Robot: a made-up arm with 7 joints.
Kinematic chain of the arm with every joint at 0, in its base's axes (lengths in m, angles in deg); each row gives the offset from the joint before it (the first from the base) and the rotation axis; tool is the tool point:
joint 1: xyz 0 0 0 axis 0 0.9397 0.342
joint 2: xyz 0 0 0 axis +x
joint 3: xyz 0 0 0 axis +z
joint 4: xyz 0.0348 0 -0.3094 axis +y
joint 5: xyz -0.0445 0 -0.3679 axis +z
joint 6: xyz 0 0 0 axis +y
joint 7: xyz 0 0 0 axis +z
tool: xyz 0 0 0
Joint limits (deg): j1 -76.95..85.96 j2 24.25..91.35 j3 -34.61..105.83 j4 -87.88..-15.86 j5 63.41..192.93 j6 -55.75..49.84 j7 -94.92..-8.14
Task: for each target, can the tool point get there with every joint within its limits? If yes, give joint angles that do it. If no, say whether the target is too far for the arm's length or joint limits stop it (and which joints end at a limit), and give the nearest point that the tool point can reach.
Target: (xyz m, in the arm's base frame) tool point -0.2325 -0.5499 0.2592
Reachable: no: joint limits stop it (at a limit: joint 1, joint 2, joint 3, joint 4) | nearest point 0.4479 -0.2680 0.1523 | short by 0.744 m
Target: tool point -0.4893 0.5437 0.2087
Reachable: no: too far | nearest point -0.4379 0.4909 0.1772 | short by 0.080 m
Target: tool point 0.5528 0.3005 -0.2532
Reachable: yes | joints -45.99 42.41 -23.63 -25.29 119.86 39.67 -51.15
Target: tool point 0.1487 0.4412 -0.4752
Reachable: yes | joints 7.23 38.25 15.00 -38.79 97.56 -1.95 -86.55
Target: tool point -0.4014 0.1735 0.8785
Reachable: no: too far | nearest point -0.0896 0.3095 0.4380 | short by 0.556 m
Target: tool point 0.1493 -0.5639 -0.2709
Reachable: no: joint limits stop it (at a limit: joint 2, joint 3, joint 4) | nearest point 0.4674 -0.1217 -0.2499 | short by 0.545 m
